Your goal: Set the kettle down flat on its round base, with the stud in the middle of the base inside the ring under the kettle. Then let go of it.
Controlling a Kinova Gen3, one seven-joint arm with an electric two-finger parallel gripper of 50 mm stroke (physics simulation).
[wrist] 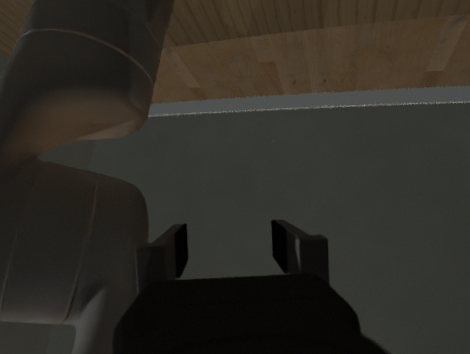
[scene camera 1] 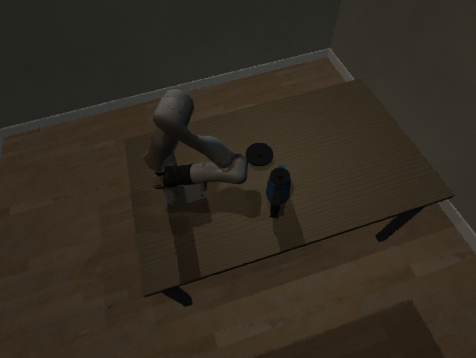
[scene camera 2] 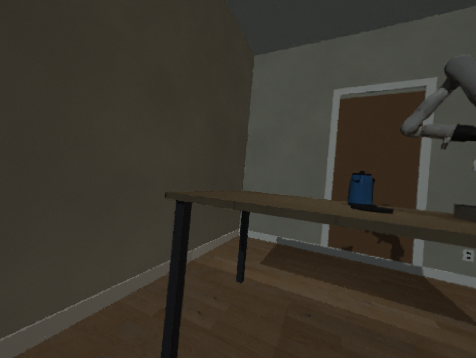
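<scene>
The blue kettle (scene camera 1: 278,192) (scene camera 2: 361,191) with a black lid and black handle stands upright on the table, beside the round base and apart from it in scene camera 1. The flat black round base (scene camera 1: 252,150) (scene camera 2: 378,209) lies on the table; its stud is barely visible. The ring under the kettle is hidden. My gripper (scene camera 1: 158,180) (wrist: 229,240) is open and empty, well away from the kettle, above the arm's mount end of the table. In scene camera 2 its fingertips are cut off by the right edge. The kettle does not show in the wrist view.
The wooden table (scene camera 1: 340,140) (scene camera 2: 285,201) carries the kettle, the base and the arm's pale mount (scene camera 1: 187,196). The bent arm (scene camera 1: 215,172) (scene camera 2: 425,112) reaches over the table between its mount and the kettle. Walls stand behind the table, and a brown door (scene camera 2: 382,145) shows in scene camera 2.
</scene>
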